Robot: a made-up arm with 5 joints.
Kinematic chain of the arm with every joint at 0, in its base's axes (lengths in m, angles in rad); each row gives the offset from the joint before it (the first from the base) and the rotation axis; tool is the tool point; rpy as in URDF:
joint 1: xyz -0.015 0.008 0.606 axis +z
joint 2: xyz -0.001 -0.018 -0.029 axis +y
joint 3: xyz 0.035 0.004 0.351 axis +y
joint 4: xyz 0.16 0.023 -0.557 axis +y
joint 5: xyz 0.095 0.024 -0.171 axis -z
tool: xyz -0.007 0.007 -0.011 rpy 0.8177 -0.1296 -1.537
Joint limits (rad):
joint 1: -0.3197..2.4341
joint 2: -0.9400..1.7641
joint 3: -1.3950..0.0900
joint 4: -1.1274..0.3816
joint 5: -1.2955..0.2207
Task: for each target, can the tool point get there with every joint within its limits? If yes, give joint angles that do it. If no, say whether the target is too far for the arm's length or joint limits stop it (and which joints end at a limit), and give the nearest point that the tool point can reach.
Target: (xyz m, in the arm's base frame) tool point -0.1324 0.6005 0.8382
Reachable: yes | joints 1.7164 -0.6168 -0.5946 0.0762 -1.0749
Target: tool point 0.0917 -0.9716 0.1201
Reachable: no: joint limits stop it (at a limit: joint 2, joint 5) | nearest point 0.0306 -0.4103 0.2716 | short by 0.585 m
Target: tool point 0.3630 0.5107 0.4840
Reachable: yes | joints 0.8704 0.0891 -0.4848 -0.8006 -0.5832
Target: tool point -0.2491 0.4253 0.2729
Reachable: yes | joints 2.0199 0.2555 -0.2773 -0.6922 -1.1242
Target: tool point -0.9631 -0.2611 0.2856
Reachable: no: joint limits stop it (at a limit: joint 2, joint 5) | nearest point -0.4380 -0.1120 0.3638 | short by 0.551 m
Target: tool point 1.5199 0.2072 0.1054
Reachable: no: too far | nearest point 0.8763 0.1237 0.3030 | short by 0.678 m
